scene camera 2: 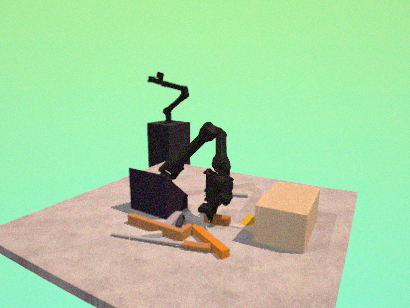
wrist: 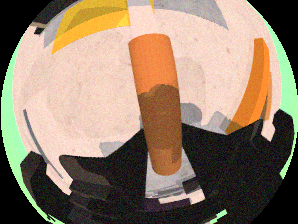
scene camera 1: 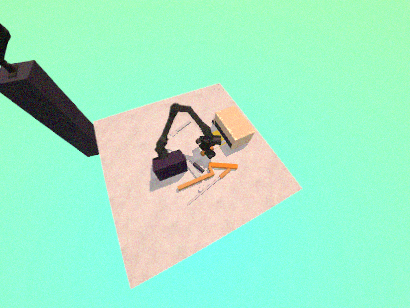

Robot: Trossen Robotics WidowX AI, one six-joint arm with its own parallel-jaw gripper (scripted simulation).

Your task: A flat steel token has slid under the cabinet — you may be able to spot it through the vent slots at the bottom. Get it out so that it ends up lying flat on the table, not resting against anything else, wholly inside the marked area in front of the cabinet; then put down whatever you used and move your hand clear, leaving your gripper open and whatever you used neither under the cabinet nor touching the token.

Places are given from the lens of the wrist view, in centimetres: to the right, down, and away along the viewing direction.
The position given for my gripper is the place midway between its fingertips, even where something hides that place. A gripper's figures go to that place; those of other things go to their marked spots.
my gripper (wrist: 161, 129): 1, 2, 10
orange bar (wrist: 250, 108): 13, -1, 8
